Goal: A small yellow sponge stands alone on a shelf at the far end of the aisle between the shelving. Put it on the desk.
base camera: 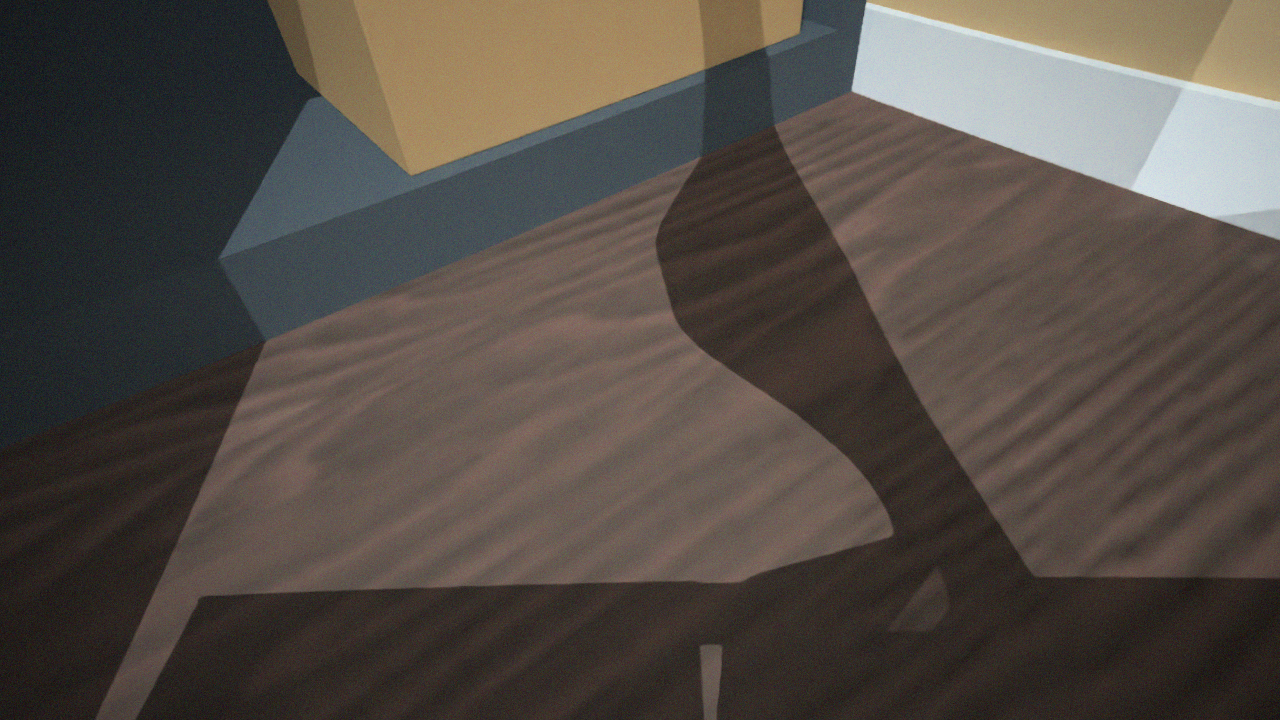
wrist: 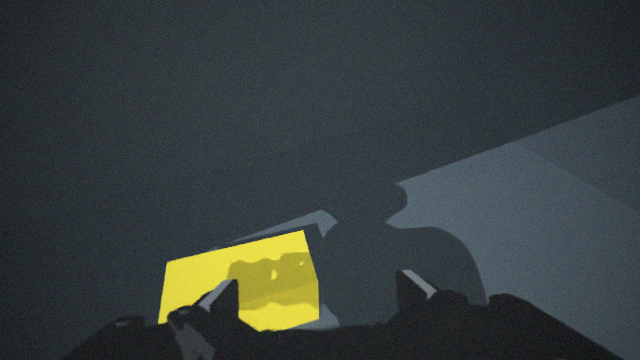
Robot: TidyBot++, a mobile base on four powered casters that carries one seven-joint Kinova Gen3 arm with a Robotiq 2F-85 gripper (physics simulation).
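Places are measured from the arm's base along level axes (x ahead, y left, z up), in centimetres.
Pixels of known places: gripper, fingertip midpoint: (wrist: 318, 292).
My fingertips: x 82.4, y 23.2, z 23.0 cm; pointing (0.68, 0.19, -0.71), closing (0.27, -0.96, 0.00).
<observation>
Behind a point stands the place of what it marks.
The yellow sponge (wrist: 280, 285) {z 19.9, x 83.8, y 26.2 cm} lies on the dark grey shelf surface (wrist: 540, 220) {z 13.7, x 99.7, y 2.5 cm} in the lower left middle of the wrist view, partly in shadow. My gripper (wrist: 318, 292) {z 23.0, x 82.4, y 23.2 cm} is open, with nothing held. Its left finger overlaps the sponge in the view and hides part of it; the right finger stands to the right of the sponge, over shadowed shelf. The sponge's right part shows between the fingertips. How far the fingertips are above it is hard to tell. The gripper, sponge and desk do not show in the base view.
In the base view, a tan box (base camera: 554, 80) {z -28.2, x 70.1, y 9.3 cm} stands on a low grey shelf (base camera: 501, 205) {z -36.2, x 63.7, y 14.5 cm} at the upper left. A white skirting board (base camera: 1011, 98) {z -35.1, x 76.7, y -33.0 cm} runs along the wall at the upper right. The brown floor (base camera: 501, 429) {z -39.6, x 40.8, y 11.6 cm} carries the arm's shadow.
</observation>
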